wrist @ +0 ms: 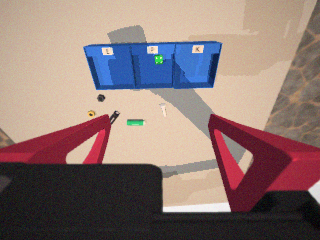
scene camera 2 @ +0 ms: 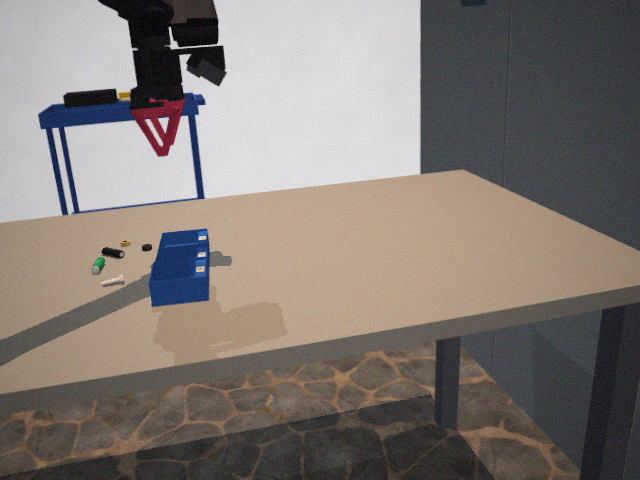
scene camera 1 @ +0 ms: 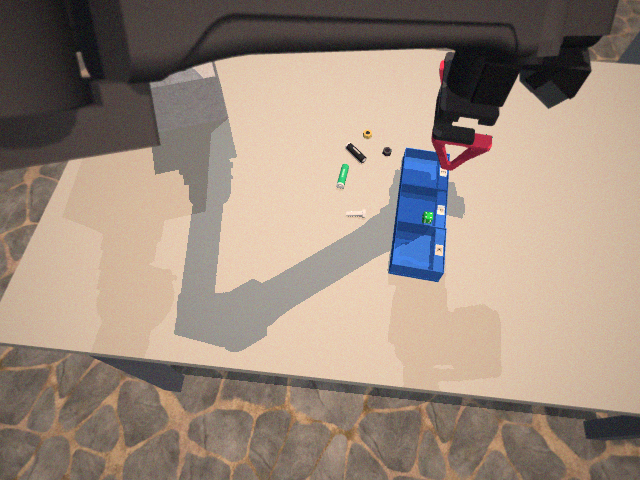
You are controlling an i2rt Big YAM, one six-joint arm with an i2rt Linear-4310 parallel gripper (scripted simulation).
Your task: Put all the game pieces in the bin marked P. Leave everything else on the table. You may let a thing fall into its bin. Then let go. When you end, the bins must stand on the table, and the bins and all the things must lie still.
Observation:
I see my gripper and a blue bin.
My gripper also shows in the wrist view and in scene camera 2.

